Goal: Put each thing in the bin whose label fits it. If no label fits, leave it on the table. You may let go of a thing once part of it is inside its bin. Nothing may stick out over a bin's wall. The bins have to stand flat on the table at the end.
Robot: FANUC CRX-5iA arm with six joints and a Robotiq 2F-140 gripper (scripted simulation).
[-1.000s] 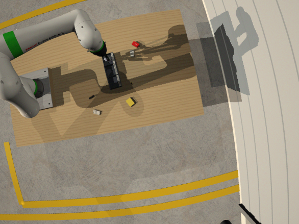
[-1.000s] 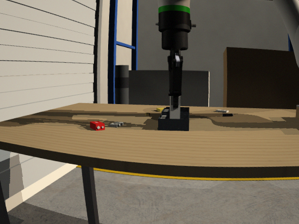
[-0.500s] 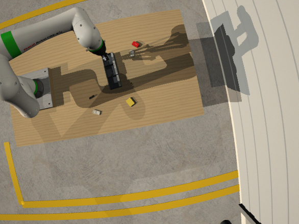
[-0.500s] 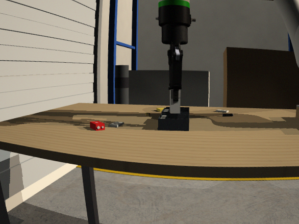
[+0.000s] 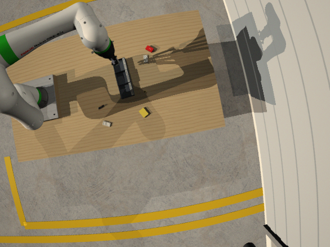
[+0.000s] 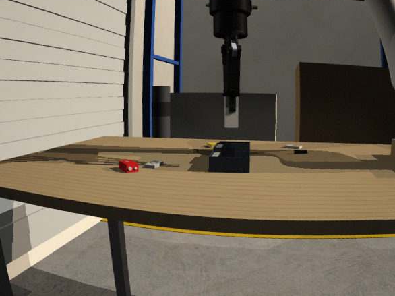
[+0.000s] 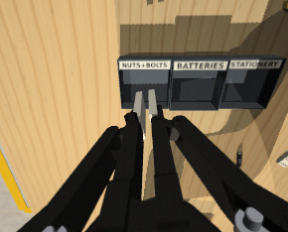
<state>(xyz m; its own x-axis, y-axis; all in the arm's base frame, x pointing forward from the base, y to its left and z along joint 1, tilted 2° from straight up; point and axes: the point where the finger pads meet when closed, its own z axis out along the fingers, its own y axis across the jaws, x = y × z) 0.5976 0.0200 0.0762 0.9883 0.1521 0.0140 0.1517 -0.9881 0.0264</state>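
Now: the yellow pad 60 mm ahead of my hand, 330 mm to the right of it and 120 mm below it. From my hand the other things lie so: nut: 100 mm ahead, 210 mm to the right, 120 mm below; red battery: 210 mm ahead, 60 mm to the left, 110 mm below; black three-part bin: 80 mm to the right, 100 mm below.
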